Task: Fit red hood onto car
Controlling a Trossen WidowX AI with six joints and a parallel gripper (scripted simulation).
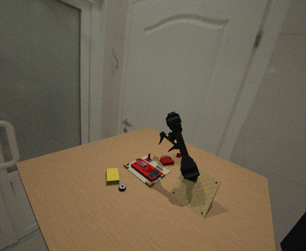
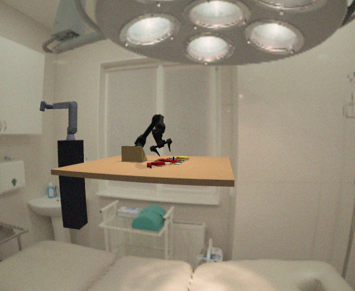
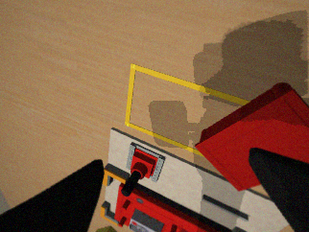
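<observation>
The red hood lies 60 mm behind my gripper tip, 30 mm to the left of it and 80 mm below it. The rest, counted from my gripper tip: yellow block (120 mm ahead, 420 mm to the left, 80 mm below); wheel (20 mm ahead, 450 mm to the left, 90 mm below).
</observation>
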